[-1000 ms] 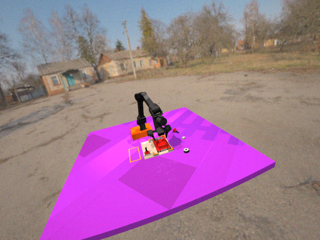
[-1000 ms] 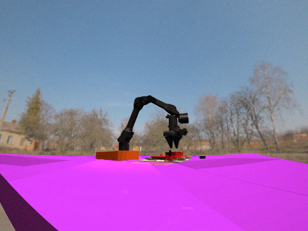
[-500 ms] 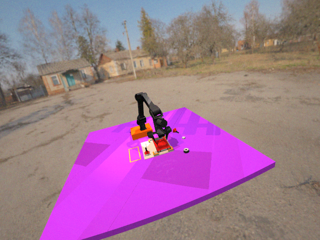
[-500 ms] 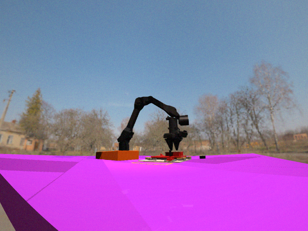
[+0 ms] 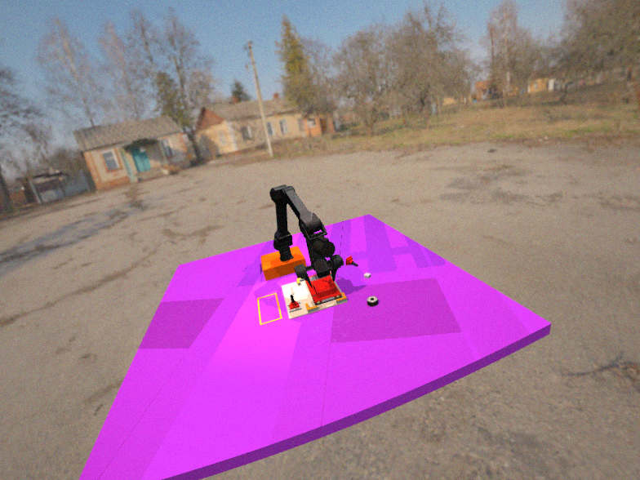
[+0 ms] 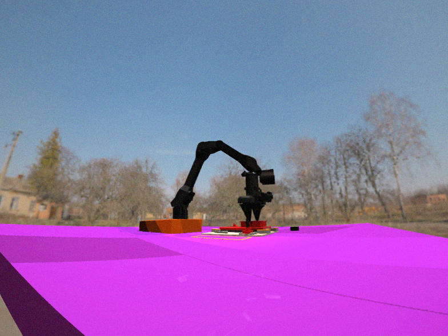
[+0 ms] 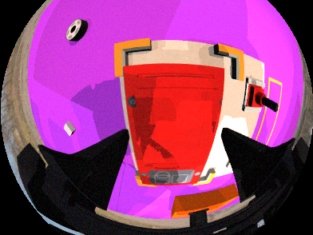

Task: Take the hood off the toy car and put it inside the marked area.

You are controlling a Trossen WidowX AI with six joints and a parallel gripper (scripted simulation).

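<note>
The red hood lies 10 mm below my gripper tip. Round my gripper tip: white wheel 160 mm ahead, 130 mm to the left, 40 mm below; white baseplate 40 mm below, 30 mm to the right, 30 mm behind; white piece 200 mm to the left, 40 mm below, 10 mm behind.
</note>
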